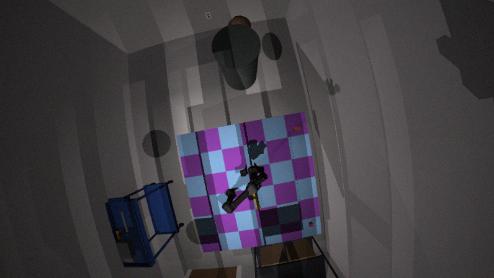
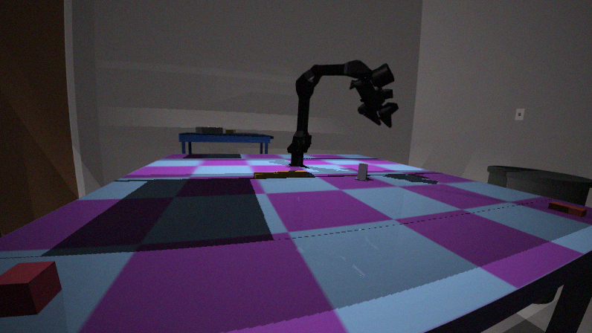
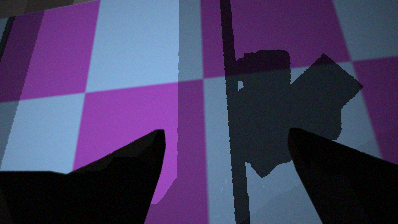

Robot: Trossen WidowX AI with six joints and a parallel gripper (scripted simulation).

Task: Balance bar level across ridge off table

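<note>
The yellow bar is 1 cm behind my gripper tip, 42 cm to the right of it and 19 cm below it. Round my gripper tip: dark red cube 50 cm ahead, 79 cm to the right, 18 cm below; then flat orange block 50 cm ahead, 21 cm to the left, 19 cm below.
</note>
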